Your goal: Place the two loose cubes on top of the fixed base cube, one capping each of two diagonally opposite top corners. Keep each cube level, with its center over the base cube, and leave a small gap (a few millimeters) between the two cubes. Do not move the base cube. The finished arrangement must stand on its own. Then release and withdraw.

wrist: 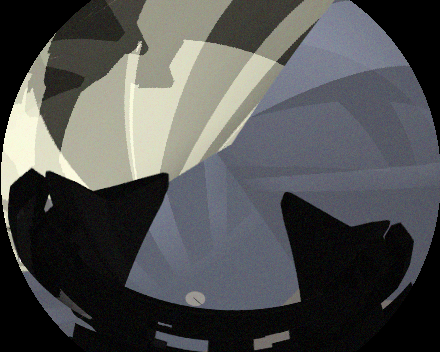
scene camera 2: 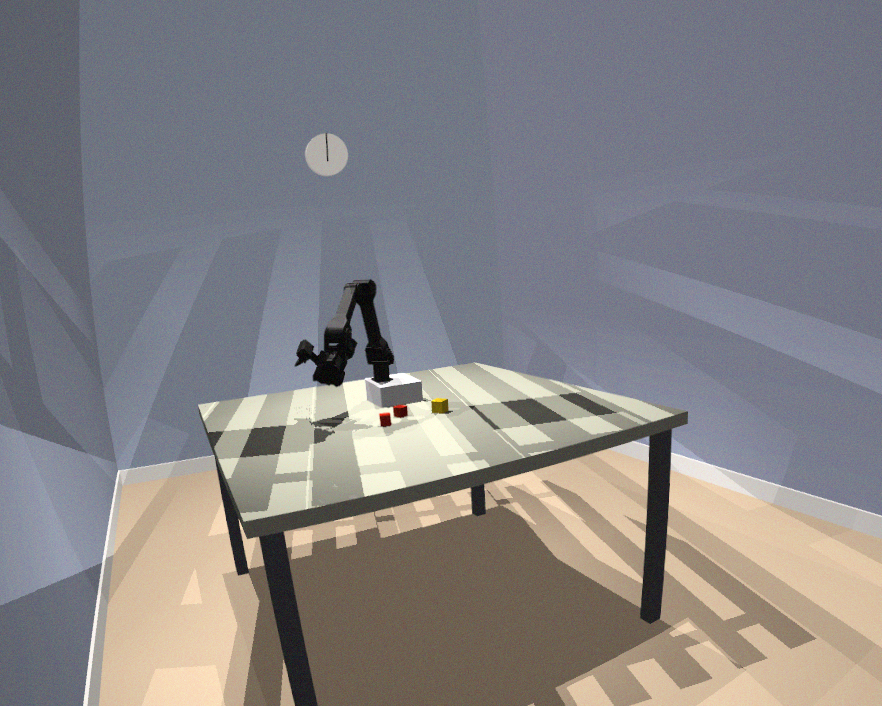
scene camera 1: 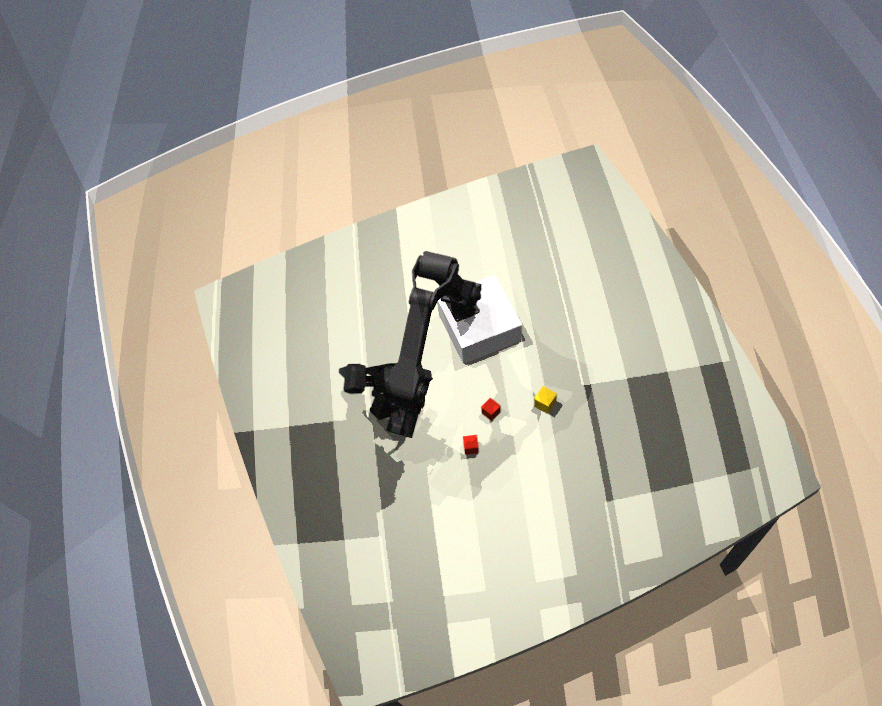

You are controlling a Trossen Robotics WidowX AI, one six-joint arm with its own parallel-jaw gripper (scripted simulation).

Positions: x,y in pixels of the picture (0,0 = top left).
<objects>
my gripper: wrist 227,189; scene camera 2; scene camera 1
same spot on my gripper: [scene camera 1: 355,376] = [scene camera 2: 305,343]
</objects>
